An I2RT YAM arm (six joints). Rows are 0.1 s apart.
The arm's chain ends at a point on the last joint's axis. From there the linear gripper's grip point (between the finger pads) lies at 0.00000 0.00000 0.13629 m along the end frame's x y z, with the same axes.
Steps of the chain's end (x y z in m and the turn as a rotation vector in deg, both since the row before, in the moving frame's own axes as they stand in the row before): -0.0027 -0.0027 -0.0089 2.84 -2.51 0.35; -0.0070 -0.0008 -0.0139 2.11 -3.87 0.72; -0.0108 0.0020 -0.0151 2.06 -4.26 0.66; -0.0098 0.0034 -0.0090 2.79 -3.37 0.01
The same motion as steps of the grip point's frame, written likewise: -0.0086 -0.0095 -0.0092 2.84 -2.51 0.35; -0.0162 -0.0059 -0.0143 2.11 -3.87 0.72; -0.0209 -0.0030 -0.0156 2.06 -4.26 0.66; -0.0178 -0.0032 -0.0094 2.79 -3.37 0.01
